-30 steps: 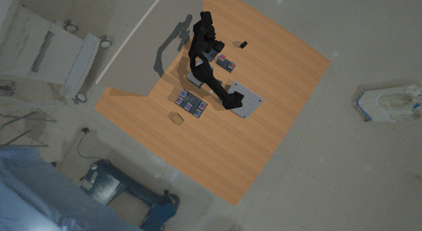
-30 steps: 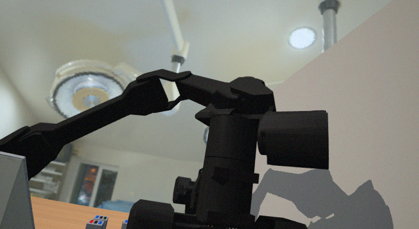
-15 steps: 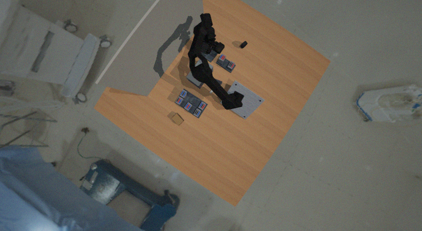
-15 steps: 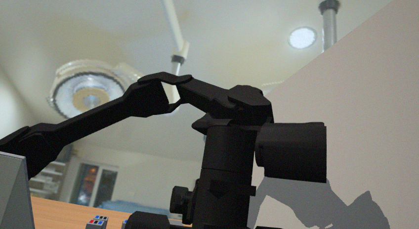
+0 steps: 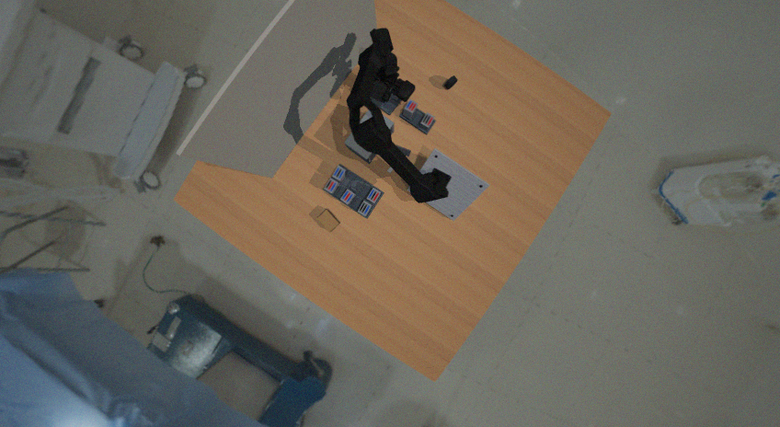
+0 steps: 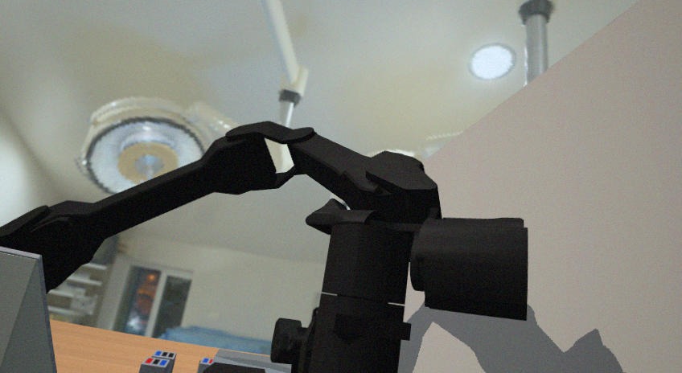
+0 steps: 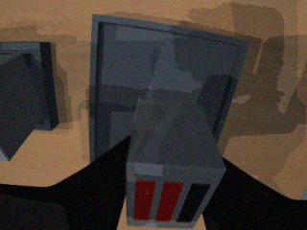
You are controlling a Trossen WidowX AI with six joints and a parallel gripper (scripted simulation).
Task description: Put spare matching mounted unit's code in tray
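Right now my gripper tip is 30 mm above the dark grey tray. From my gripper tip the other things lie so: tall beige panel 210 mm ahead, 160 mm to the left, 190 mm above; then small black object 190 mm behind, 140 mm to the right, 10 mm below; then grey mounted unit 20 mm behind, 200 mm to the left, 20 mm above.
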